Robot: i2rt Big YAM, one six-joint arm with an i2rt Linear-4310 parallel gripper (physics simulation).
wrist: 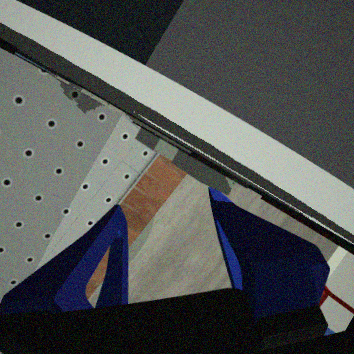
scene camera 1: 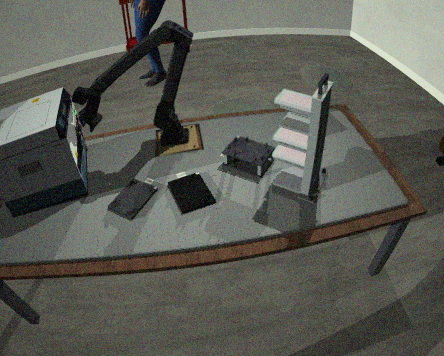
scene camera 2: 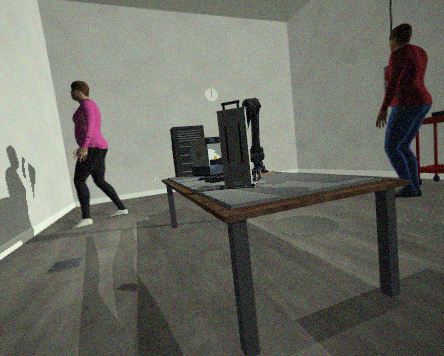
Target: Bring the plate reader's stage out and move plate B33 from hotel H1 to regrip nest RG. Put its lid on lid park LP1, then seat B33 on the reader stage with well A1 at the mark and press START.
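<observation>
The plate reader stands at the table's left end in scene camera 1; its housing edge crosses the wrist view. Its front is seen edge-on, so the stage's position and START cannot be made out. My gripper is partly open and empty, in the air close beside the reader's front. Hotel H1 stands upright at the right, holding several pink-white plates; which is B33 cannot be read. A dark four-posted stand, seemingly nest RG, is left of it. No plate shows on it.
Two dark flat pads lie mid-table, their labels unreadable. My arm's base is behind them, on a wooden plate. The table's wooden rim bounds the worktop. Two people are beyond the table.
</observation>
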